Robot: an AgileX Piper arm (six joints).
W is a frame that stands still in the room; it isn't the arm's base.
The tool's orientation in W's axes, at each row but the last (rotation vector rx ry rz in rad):
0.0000, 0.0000, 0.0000
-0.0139, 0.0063, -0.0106
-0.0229, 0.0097, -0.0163
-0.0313, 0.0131, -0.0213
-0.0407, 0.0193, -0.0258
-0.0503, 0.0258, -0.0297
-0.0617, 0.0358, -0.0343
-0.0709, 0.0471, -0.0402
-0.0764, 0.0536, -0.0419
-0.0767, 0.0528, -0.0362
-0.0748, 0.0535, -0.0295
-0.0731, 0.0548, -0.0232
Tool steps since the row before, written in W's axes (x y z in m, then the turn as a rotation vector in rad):
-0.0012, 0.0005, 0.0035, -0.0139, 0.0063, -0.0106
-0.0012, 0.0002, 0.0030, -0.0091, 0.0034, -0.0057
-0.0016, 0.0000, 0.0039, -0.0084, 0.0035, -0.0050
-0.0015, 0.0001, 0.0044, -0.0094, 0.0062, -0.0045
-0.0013, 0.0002, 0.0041, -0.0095, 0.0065, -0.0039
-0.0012, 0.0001, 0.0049, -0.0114, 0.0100, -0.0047
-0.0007, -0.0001, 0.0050, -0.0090, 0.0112, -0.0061
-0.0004, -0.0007, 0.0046, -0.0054, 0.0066, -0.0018
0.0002, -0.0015, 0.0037, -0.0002, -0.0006, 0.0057
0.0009, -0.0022, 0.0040, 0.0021, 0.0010, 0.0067
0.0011, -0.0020, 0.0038, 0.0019, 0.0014, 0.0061
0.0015, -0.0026, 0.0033, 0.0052, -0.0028, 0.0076
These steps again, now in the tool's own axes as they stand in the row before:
-0.0012, 0.0005, 0.0035, -0.0139, 0.0063, -0.0106
-0.0012, 0.0001, 0.0030, -0.0091, 0.0034, -0.0057
-0.0016, -0.0001, 0.0039, -0.0084, 0.0035, -0.0050
-0.0016, -0.0001, 0.0044, -0.0095, 0.0061, -0.0044
-0.0014, 0.0000, 0.0041, -0.0096, 0.0064, -0.0038
-0.0013, -0.0002, 0.0049, -0.0116, 0.0099, -0.0045
-0.0009, -0.0004, 0.0050, -0.0092, 0.0113, -0.0057
-0.0006, -0.0010, 0.0045, -0.0056, 0.0065, -0.0016
0.0001, -0.0018, 0.0036, -0.0005, -0.0010, 0.0056
0.0008, -0.0025, 0.0039, 0.0017, 0.0005, 0.0069
0.0010, -0.0023, 0.0037, 0.0015, 0.0010, 0.0063
0.0014, -0.0028, 0.0032, 0.0049, -0.0032, 0.0077

